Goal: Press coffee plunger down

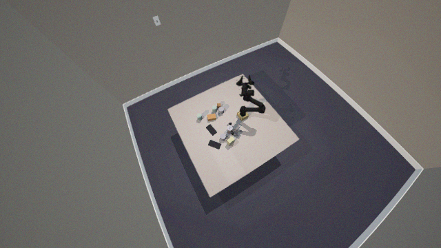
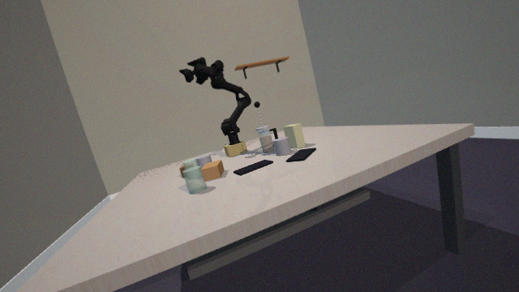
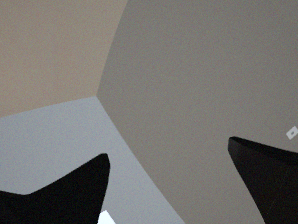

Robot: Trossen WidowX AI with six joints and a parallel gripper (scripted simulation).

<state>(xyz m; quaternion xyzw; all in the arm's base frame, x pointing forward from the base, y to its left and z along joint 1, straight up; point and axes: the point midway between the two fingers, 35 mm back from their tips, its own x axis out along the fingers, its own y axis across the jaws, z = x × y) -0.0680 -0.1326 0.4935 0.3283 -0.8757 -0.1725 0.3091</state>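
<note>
The coffee press lies 36 cm ahead of my gripper tip, 26 cm to the left of it and 45 cm below it. The rest, counted from my gripper tip: orange box 44 cm ahead, 5 cm to the right, 55 cm below; then pale yellow box 43 cm ahead, 37 cm to the left, 52 cm below.
</note>
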